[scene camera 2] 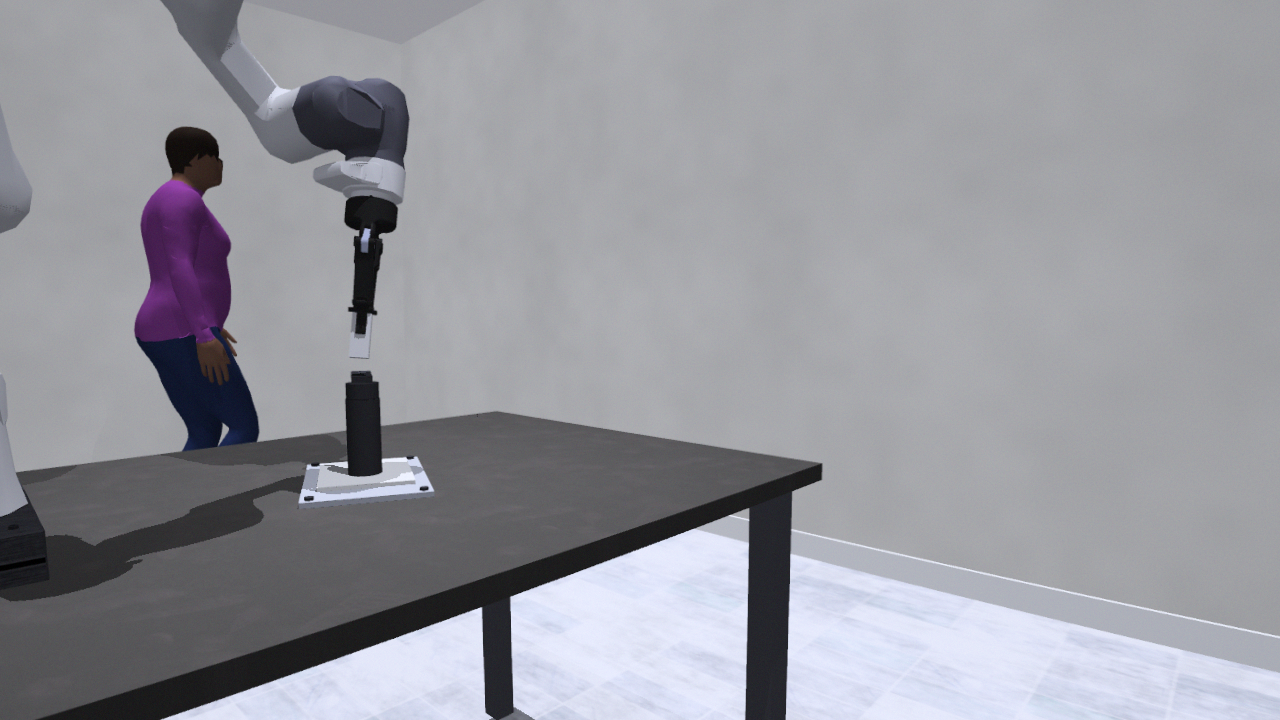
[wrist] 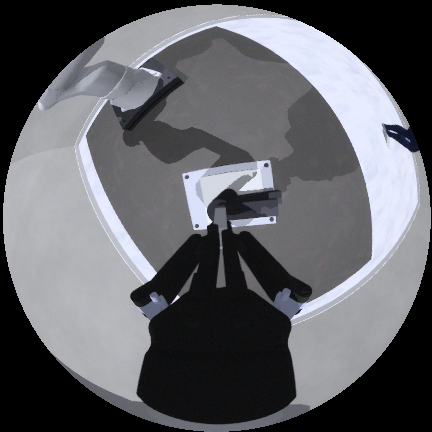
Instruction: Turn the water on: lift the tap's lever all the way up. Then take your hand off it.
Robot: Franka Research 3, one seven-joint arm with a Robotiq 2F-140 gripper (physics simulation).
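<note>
The tap [scene camera 2: 363, 429] is a black upright cylinder on a white base plate [scene camera 2: 411, 491] [wrist: 191, 200]. In the wrist view its round head [wrist: 229, 196] is partly hidden by the fingertips. The dark grey lever [wrist: 260, 208] extends right from the head there, beside the black spout [wrist: 255, 195]. In the scene view a small dark block [scene camera 2: 360, 376] shows on top; the lever's exact angle is hard to tell. My gripper [scene camera 2: 359, 351] [wrist: 220, 215] is shut and empty, pointing down. In the scene view its pale tips are a little above the tap's top, with a visible gap.
The tap stands on a dark table [scene camera 2: 554, 501] [wrist: 320, 215]. The arm's own base [scene camera 2: 21, 546] [wrist: 150, 95] is at the table's left in the scene view. A person in a purple top [scene camera 2: 183, 259] stands behind the table. Shadows of the arm cross the table and base plate.
</note>
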